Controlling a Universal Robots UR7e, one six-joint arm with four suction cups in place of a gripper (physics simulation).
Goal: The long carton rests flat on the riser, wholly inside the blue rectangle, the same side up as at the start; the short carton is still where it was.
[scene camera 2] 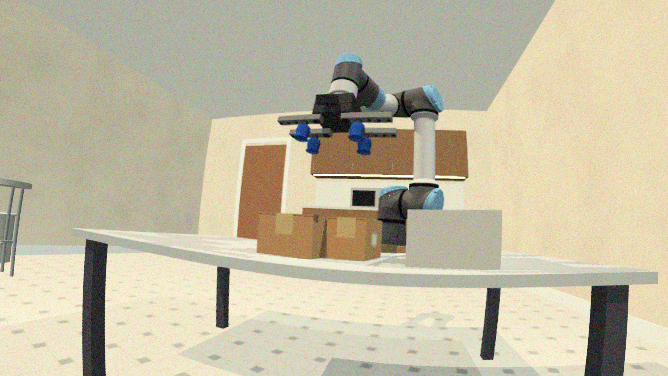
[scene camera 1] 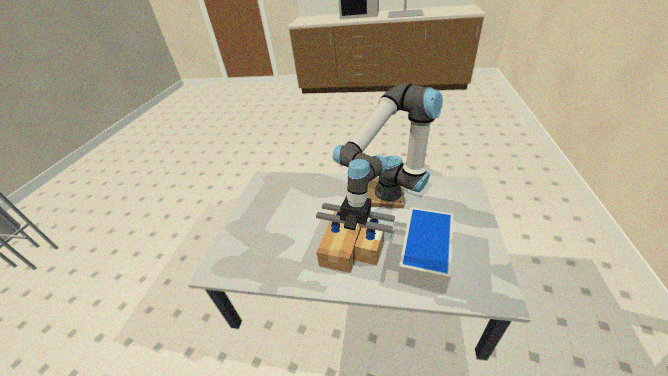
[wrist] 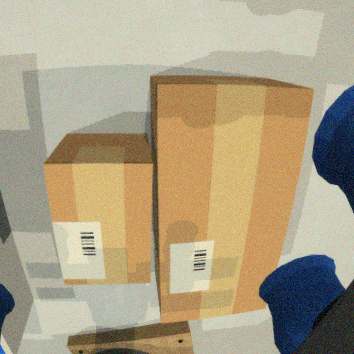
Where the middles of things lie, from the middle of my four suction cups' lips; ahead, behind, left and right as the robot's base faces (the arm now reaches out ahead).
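Labels:
From my suction cup: long carton (scene camera 2: 303,236), 10 cm to the right, 12 cm behind, 23 cm below. Riser (scene camera 1: 426,256), 29 cm to the left, 15 cm behind, 23 cm below. Short carton (scene camera 2: 359,239), 23 cm below, 12 cm behind, 4 cm to the left. Going by their middles, riser farthest from my suction cup of the things named here.

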